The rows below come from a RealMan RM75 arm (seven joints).
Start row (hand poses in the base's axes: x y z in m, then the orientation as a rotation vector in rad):
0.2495, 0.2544, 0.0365, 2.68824, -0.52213, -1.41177
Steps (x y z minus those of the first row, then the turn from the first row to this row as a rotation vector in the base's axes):
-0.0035, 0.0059, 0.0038, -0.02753, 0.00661, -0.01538
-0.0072, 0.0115, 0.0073, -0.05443, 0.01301, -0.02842
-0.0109, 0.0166, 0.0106, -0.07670, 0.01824, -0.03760
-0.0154, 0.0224, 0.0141, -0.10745, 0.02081, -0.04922
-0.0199, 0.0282, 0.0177, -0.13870, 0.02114, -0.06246
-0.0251, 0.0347, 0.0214, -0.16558, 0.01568, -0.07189
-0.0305, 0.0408, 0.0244, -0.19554, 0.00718, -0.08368
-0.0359, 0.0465, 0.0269, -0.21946, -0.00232, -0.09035
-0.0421, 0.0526, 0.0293, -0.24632, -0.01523, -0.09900
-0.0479, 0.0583, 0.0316, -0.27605, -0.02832, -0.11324
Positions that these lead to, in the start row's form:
0.2460, 0.2603, 0.0403, 2.66304, -0.55873, -1.40614
0.2423, 0.2659, 0.0438, 2.63795, -0.59119, -1.39985
0.2386, 0.2710, 0.0471, 2.61689, -0.61543, -1.39402
0.2341, 0.2768, 0.0506, 2.59139, -0.64728, -1.37978
0.2296, 0.2826, 0.0542, 2.56714, -0.68125, -1.36266
0.2244, 0.2891, 0.0579, 2.55061, -0.70776, -1.34040
0.2190, 0.2952, 0.0609, 2.53383, -0.73878, -1.31288
0.2136, 0.3009, 0.0634, 2.52220, -0.75963, -1.28709
0.2074, 0.3070, 0.0658, 2.51056, -0.78445, -1.25566
0.2016, 0.3127, 0.0681, 2.49631, -0.81770, -1.22318

